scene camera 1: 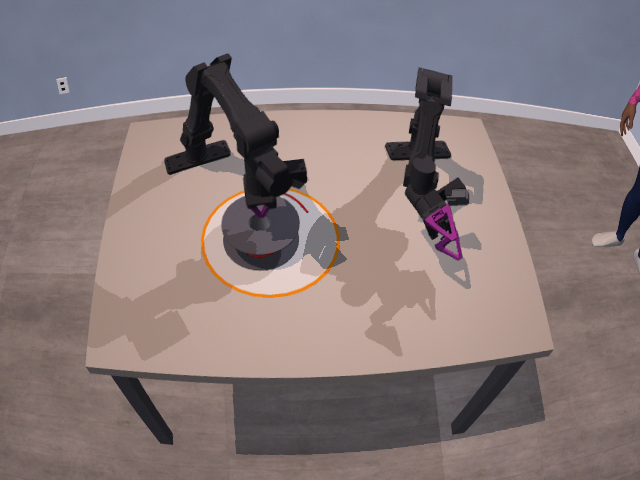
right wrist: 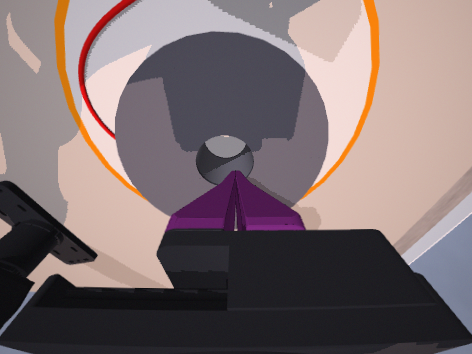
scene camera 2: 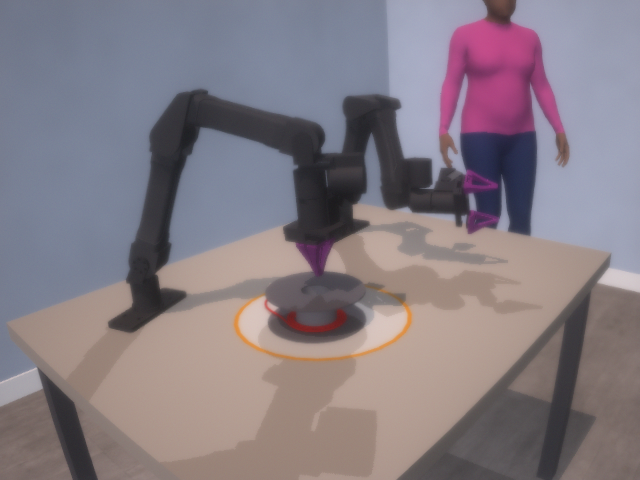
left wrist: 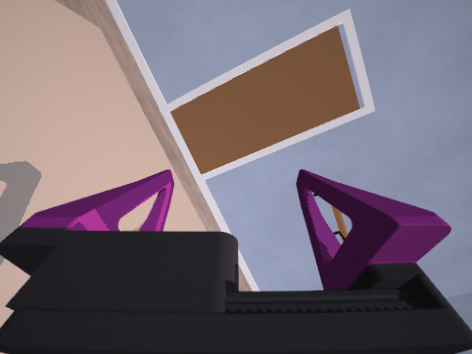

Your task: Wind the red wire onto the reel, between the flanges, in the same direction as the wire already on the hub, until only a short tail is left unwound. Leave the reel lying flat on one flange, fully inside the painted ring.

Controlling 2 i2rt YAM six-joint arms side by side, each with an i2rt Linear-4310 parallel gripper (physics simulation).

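Places are measured from the left arm's base along level axes (x right, y back, z down), in centimetres.
Pixels of known places: left gripper, between the fingertips: (scene camera 1: 457,249) (scene camera 2: 498,203) (left wrist: 235,176); right gripper, between the fingertips: (scene camera 1: 261,216) (right wrist: 235,177) (scene camera 2: 319,275); right arm's base, origin of its link: (scene camera 1: 196,158) (right wrist: 46,228) (scene camera 2: 148,310).
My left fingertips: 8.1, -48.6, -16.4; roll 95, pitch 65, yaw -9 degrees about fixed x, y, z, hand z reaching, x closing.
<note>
Behind a point stands the place of what it marks, as x, y, z.
The dark grey reel (scene camera 1: 273,237) {47.1, -31.8, -6.5} (scene camera 2: 289,292) {53.4, -23.4, -6.6} (right wrist: 225,90) {43.6, -27.0, -6.5} lies flat on one flange, inside the orange painted ring (scene camera 1: 270,296) {49.5, -43.8, 0.0} (scene camera 2: 320,359) {61.9, -36.2, 0.0} (right wrist: 376,60) {41.4, -42.7, 0.0}. Red wire (scene camera 2: 315,328) {53.8, -29.4, -0.7} is wound around the hub between the flanges. A loose stretch of the wire (scene camera 1: 298,201) {38.6, -16.2, -0.5} (right wrist: 82,70) {42.2, -12.7, -0.3} curves out past the flange; its end lies inside the ring in scene camera 1. My right gripper (scene camera 1: 262,215) {49.4, -27.6, -9.4} (scene camera 2: 318,274) {49.4, -27.6, -9.4} (right wrist: 235,177) {49.4, -27.6, -9.4} is shut and empty, pointing down just above the upper flange by the hub hole. My left gripper (scene camera 1: 458,247) {8.1, -48.6, -16.4} (scene camera 2: 497,203) {8.1, -48.6, -16.4} (left wrist: 235,176) {8.1, -48.6, -16.4} is open and empty, well away from the reel.
The table (scene camera 1: 310,341) {42.5, -57.1, 0.0} (scene camera 2: 206,392) {80.4, -27.2, 0.0} carries both arm bases. The right arm reaches over the back of the ring. The left arm (scene camera 1: 423,129) {10.3, -21.6, -28.9} stands at the right in scene camera 1. A person in a pink top (scene camera 2: 498,77) stands beyond the table.
</note>
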